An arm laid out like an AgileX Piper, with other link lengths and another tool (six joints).
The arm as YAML. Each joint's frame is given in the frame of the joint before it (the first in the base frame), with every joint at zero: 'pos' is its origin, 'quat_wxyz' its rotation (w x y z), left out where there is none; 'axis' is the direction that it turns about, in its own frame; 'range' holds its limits. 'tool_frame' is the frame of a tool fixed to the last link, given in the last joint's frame.
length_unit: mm
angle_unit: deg
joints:
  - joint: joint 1
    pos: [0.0, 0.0, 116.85]
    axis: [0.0, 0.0, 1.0]
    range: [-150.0, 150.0]
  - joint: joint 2
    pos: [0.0, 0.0, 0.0]
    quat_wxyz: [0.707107, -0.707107, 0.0, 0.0]
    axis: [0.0, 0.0, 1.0]
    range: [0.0, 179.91]
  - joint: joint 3
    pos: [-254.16, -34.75, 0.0]
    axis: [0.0, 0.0, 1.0]
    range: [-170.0, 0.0]
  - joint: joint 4
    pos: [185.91, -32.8, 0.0]
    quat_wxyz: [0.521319, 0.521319, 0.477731, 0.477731]
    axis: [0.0, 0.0, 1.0]
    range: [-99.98, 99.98]
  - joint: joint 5
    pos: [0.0, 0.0, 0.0]
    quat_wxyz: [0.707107, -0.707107, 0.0, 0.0]
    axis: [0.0, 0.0, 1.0]
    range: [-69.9, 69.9]
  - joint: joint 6
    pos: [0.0, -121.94, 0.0]
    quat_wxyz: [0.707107, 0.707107, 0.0, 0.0]
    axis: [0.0, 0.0, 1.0]
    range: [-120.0, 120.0]
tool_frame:
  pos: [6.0, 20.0, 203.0]
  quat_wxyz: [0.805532, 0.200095, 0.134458, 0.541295]
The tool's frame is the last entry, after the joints.
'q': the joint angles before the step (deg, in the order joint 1, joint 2, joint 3, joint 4, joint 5, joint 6). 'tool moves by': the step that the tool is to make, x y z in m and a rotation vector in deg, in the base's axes. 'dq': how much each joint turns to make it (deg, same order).
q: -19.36 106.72 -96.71 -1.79 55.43 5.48
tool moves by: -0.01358 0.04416 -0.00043 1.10 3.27 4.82
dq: 4.98 -1.78 0.19 0.11 5.05 0.00
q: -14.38 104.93 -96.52 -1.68 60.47 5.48
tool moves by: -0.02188 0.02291 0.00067 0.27 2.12 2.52
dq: 2.57 -3.59 3.60 -0.21 2.11 0.00
